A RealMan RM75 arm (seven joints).
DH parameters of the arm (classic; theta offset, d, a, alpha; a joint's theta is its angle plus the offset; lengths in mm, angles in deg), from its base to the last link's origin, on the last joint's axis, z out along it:
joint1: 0 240.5 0 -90
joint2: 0 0 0 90
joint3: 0 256 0 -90
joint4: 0 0 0 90
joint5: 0 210 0 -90
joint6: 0 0 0 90
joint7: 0 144 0 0
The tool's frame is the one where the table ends.
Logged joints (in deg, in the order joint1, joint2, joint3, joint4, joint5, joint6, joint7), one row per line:
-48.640, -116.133, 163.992, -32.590, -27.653, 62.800, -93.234
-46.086, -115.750, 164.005, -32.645, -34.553, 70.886, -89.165
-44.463, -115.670, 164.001, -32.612, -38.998, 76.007, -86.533
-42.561, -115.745, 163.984, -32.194, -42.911, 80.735, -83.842
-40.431, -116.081, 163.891, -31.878, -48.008, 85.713, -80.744
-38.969, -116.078, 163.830, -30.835, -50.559, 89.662, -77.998
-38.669, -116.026, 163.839, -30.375, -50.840, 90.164, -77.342
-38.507, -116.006, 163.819, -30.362, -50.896, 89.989, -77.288
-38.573, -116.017, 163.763, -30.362, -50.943, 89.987, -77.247
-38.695, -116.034, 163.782, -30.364, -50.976, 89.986, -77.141
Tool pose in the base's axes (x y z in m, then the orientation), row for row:
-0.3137, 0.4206, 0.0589, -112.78, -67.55, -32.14
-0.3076, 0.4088, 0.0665, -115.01, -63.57, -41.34
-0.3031, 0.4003, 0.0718, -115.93, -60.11, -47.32
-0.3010, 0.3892, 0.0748, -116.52, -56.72, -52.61
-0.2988, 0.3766, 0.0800, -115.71, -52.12, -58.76
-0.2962, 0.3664, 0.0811, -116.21, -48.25, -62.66
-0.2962, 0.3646, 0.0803, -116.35, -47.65, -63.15
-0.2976, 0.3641, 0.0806, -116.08, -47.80, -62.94
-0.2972, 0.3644, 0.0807, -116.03, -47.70, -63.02
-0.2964, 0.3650, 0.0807, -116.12, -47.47, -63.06
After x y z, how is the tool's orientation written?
As a rotation vector, in degrees.
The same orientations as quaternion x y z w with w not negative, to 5 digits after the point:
-0.77084, -0.46170, -0.21967, 0.37999
-0.77878, -0.43046, -0.27993, 0.36033
-0.78153, -0.40523, -0.31900, 0.35106
-0.78252, -0.38092, -0.35331, 0.34314
-0.77712, -0.35004, -0.39464, 0.34325
-0.77826, -0.32313, -0.41963, 0.33737
-0.77879, -0.31894, -0.42269, 0.33629
-0.77781, -0.32029, -0.42174, 0.33848
-0.77759, -0.31967, -0.42234, 0.33881
-0.77815, -0.31811, -0.42258, 0.33869

